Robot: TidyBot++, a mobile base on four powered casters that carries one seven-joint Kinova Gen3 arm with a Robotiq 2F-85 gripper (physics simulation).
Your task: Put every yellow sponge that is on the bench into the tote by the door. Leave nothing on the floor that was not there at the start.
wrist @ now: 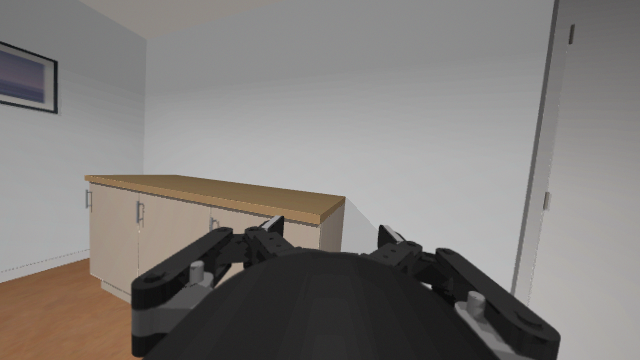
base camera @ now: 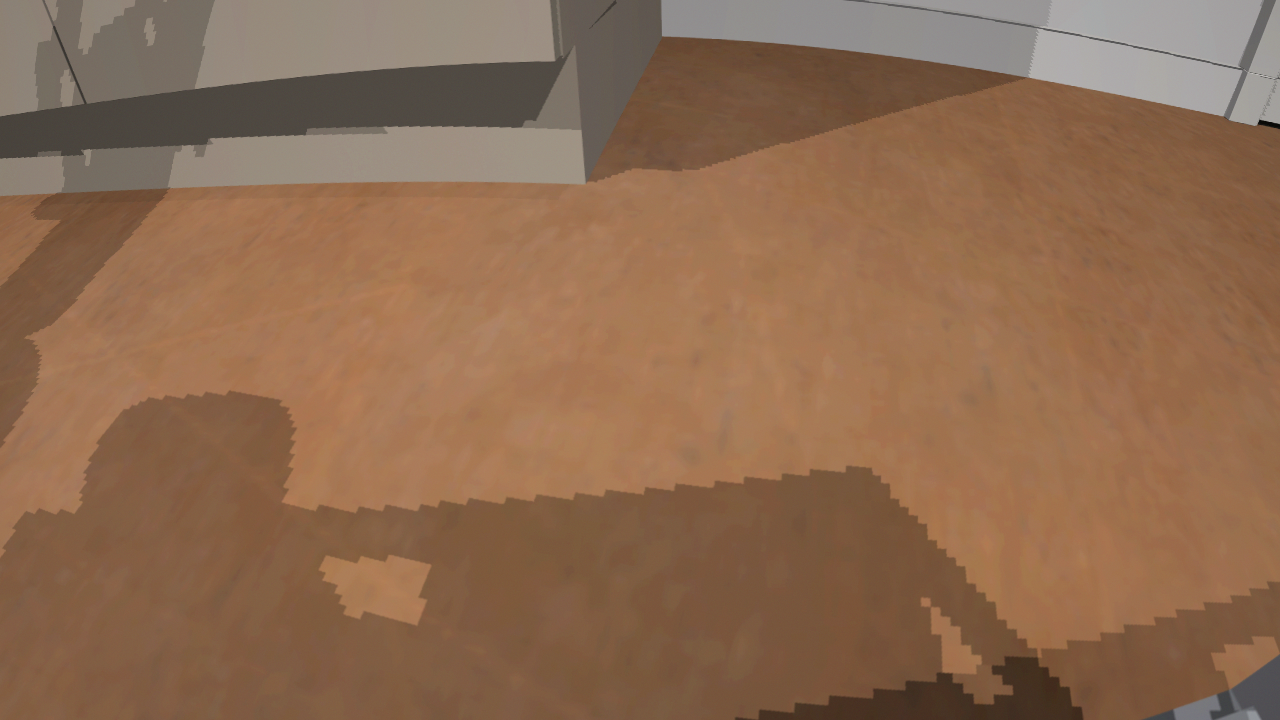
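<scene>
My gripper [wrist: 330, 230] is open, with its two fingertips wide apart and no object between them in the wrist view. It is raised, facing a wall and a low cabinet. No yellow sponge, bench or tote shows in either view. Part of a door [wrist: 595, 150] shows at the right edge of the wrist view.
A low cabinet with a wooden top [wrist: 225, 191] stands left of centre in the wrist view; a cabinet corner and its base [base camera: 375, 159] show at the upper left of the base view. A white wall [base camera: 850, 40] runs behind. A framed picture [wrist: 22, 77] hangs at the left.
</scene>
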